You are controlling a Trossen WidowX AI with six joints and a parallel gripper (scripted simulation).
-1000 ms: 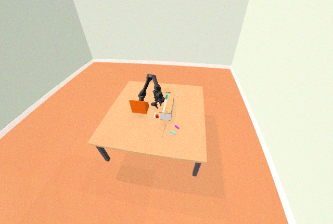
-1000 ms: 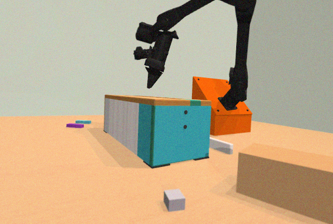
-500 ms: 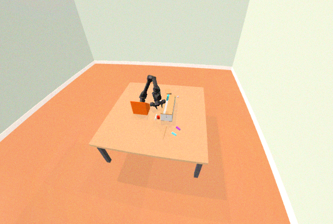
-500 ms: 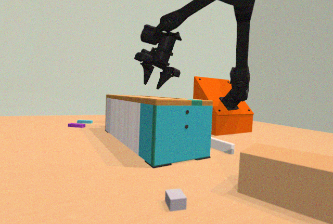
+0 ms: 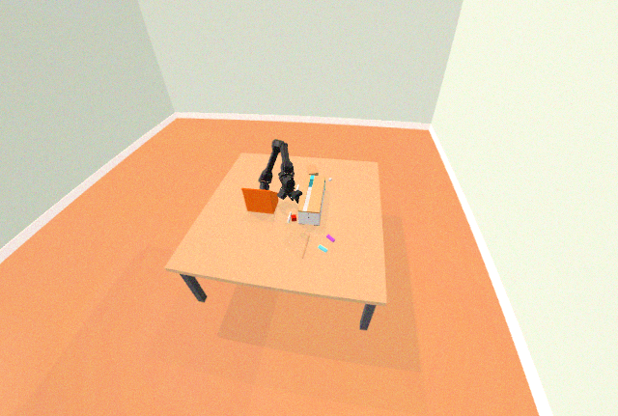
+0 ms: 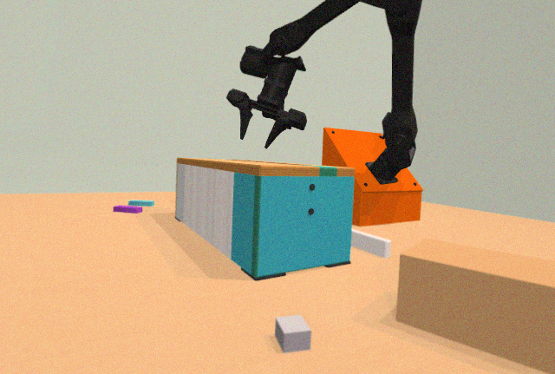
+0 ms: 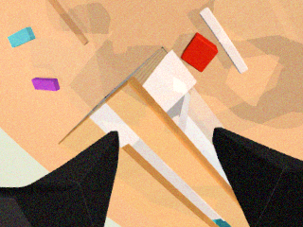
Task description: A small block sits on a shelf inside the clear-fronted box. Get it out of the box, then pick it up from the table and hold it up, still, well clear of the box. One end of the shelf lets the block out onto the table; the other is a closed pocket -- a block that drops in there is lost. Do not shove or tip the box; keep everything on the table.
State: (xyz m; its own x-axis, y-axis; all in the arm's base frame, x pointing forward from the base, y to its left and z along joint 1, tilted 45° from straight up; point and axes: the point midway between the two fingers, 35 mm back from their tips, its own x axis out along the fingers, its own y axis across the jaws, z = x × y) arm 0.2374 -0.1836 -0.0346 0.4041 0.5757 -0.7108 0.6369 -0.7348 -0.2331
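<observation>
My gripper tip is now 15 cm above the red block and 2 cm past it. The rest, counted from my gripper tip: long box: 15 cm to the left, 11 cm below, 6 cm ahead; then thin wooden stick: 22 cm to the right, 16 cm below, 8 cm ahead; then purple bar: 24 cm ahead, 16 cm below, 15 cm to the right.
</observation>
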